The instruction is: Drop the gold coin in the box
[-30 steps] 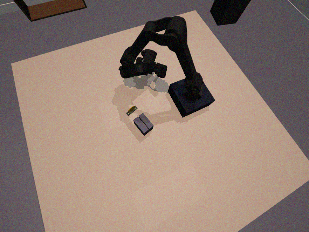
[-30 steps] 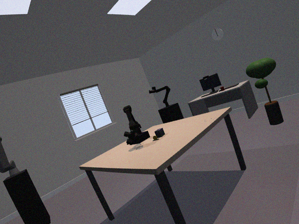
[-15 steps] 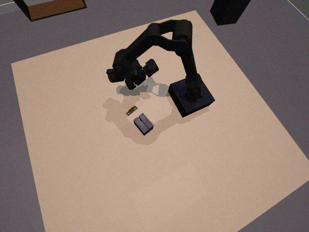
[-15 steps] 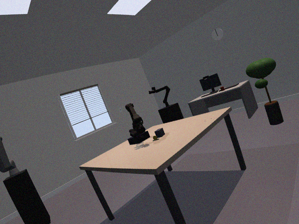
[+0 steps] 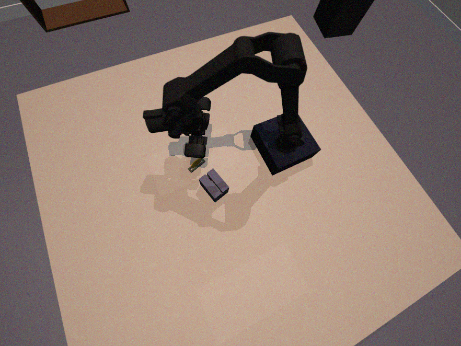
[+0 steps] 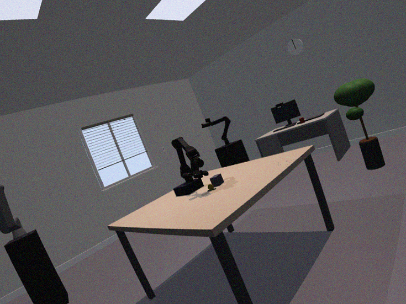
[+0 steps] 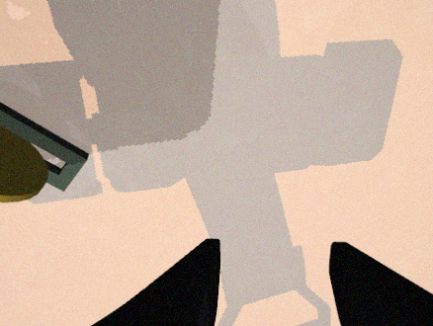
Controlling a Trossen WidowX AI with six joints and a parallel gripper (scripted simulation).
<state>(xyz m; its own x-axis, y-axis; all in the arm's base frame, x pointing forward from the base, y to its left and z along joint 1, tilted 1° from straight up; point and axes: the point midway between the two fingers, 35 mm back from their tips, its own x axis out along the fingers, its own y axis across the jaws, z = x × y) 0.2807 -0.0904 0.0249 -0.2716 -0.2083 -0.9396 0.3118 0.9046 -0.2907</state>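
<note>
The gold coin is 5 cm ahead of my gripper tip, 8 cm to the left of it and 5 cm below it.
</note>
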